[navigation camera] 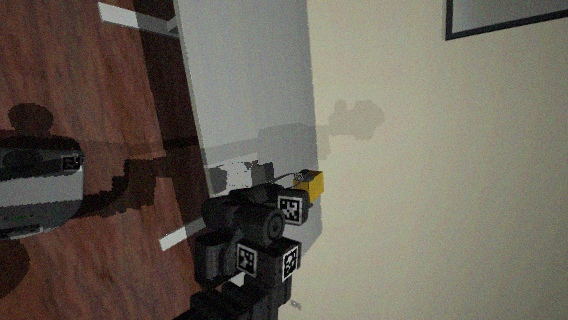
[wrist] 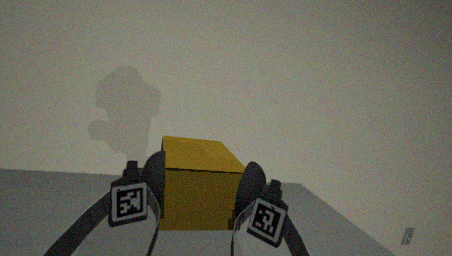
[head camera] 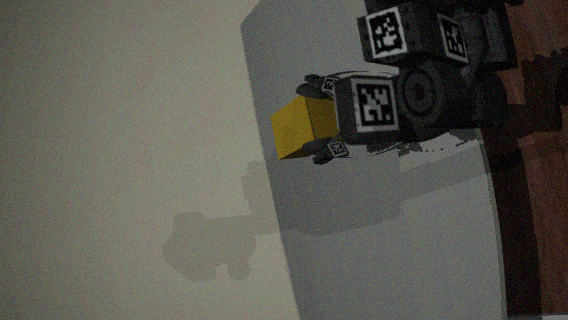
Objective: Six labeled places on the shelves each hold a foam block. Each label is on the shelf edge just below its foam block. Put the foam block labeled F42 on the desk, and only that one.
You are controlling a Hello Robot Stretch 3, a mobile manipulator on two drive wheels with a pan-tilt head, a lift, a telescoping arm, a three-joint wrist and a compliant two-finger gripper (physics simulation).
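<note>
My gripper (head camera: pixel 317 120) (wrist: pixel 207 175) is shut on a yellow foam block (head camera: pixel 291 129) (navigation camera: pixel 315 185) (wrist: pixel 200 205), with one fingertip pressed on each side of it. The block is held above the grey desk (head camera: pixel 400 270) (navigation camera: pixel 245 60) (wrist: pixel 50 210), near the edge along the wall. In the navigation camera view the wrist hides part of the gripper and the desk. No label shows, so I cannot read which block this is. The shelves and the other foam blocks do not show in these views.
A beige wall (head camera: pixel 125 100) (navigation camera: pixel 440 200) (wrist: pixel 300 75) runs along the desk's back edge. A dark-framed picture (navigation camera: pixel 449 25) hangs on it. A small wall plate (navigation camera: pixel 295 304) (wrist: pixel 408 235) is beyond the desk's end. Light desk legs (navigation camera: pixel 172 239) (navigation camera: pixel 117 15) stand on the wooden floor (navigation camera: pixel 75 75) near my base (navigation camera: pixel 40 192).
</note>
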